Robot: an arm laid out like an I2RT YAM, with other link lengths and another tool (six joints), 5 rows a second.
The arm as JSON. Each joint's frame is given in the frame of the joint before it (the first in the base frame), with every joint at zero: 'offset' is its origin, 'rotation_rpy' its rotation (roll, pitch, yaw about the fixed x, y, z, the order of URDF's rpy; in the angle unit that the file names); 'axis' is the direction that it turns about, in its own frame. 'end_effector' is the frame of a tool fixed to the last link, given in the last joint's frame.
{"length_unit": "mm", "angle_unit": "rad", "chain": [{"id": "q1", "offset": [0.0, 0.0, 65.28], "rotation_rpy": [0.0, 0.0, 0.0], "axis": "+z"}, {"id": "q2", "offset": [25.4, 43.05, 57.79], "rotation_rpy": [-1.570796, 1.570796, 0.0], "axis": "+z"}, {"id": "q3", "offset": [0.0, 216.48, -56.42], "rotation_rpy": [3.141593, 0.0, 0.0], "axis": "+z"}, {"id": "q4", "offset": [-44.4, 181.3, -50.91], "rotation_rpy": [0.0, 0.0, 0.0], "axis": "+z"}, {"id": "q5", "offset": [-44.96, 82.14, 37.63], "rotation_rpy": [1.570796, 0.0, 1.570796], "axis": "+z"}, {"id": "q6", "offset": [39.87, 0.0, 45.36], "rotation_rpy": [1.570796, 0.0, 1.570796], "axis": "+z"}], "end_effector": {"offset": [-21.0, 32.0, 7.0], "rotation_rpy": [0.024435, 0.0, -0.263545]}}
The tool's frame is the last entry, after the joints.
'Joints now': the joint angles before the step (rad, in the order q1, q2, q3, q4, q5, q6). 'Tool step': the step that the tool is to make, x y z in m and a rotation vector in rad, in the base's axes. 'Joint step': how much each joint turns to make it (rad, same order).
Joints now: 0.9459 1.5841 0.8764 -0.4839 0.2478 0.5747
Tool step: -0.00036 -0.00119 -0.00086 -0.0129 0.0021 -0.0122
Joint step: 0.0000 0.0019 0.0004 -0.0126 0.0099 0.0095
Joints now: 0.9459 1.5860 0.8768 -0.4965 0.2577 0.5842
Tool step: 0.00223 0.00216 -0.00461 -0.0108 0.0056 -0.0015
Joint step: -0.0019 0.0309 0.0069 0.0122 0.0015 -0.0011
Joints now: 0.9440 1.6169 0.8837 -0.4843 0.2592 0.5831
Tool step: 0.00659 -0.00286 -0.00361 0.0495 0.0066 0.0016
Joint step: -0.0393 -0.0008 -0.0366 0.0775 -0.0476 -0.0259
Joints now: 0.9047 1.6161 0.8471 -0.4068 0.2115 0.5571
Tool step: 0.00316 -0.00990 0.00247 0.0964 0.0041 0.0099
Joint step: -0.0553 -0.0622 -0.0779 0.0927 -0.0862 -0.0324
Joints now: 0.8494 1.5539 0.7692 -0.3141 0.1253 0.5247
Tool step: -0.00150 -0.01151 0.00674 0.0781 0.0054 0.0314
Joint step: -0.0466 -0.0808 -0.0598 0.0362 -0.0874 -0.0412
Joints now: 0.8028 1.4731 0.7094 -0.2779 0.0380 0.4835
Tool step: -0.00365 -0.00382 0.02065 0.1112 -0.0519 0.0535
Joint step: -0.0130 -0.1214 -0.0188 0.0133 -0.0706 -0.0328
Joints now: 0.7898 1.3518 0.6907 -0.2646 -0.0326 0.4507
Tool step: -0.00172 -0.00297 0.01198 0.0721 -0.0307 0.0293
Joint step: -0.0137 -0.0691 -0.0107 0.0134 -0.0499 -0.0149
